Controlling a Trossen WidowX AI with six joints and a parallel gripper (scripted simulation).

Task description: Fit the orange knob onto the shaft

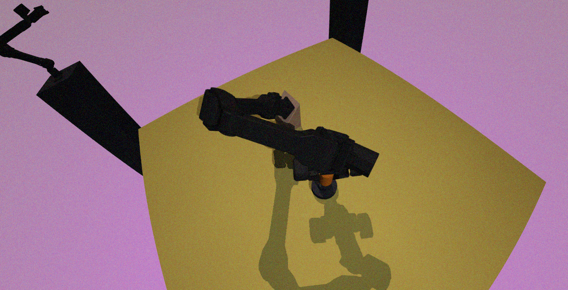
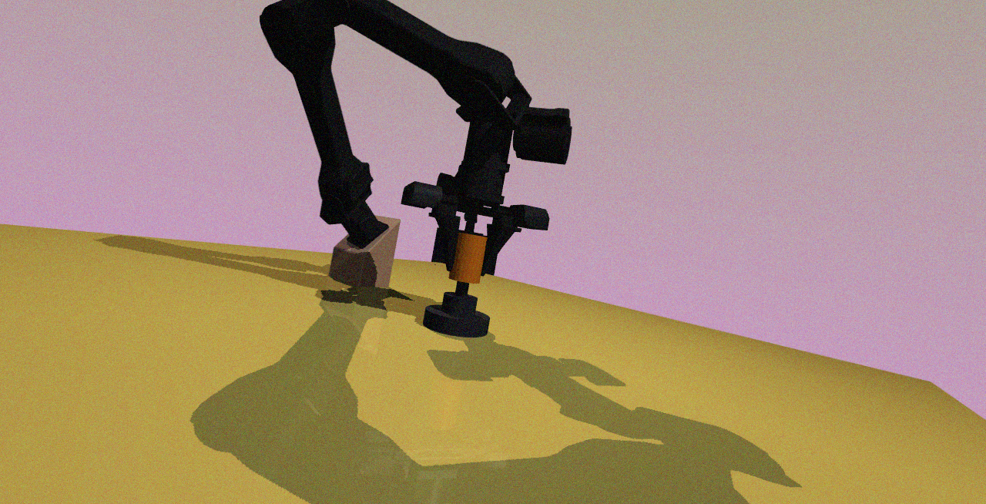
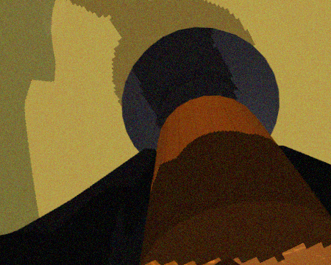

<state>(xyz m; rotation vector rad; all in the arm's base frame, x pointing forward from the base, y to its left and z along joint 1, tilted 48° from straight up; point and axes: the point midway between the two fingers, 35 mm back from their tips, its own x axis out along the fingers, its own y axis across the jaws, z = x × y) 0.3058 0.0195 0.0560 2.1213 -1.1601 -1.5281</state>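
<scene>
Now: the orange knob 20 mm above my gripper tip. Also, from my gripper tip: dark pedestal 40 mm below.
</scene>
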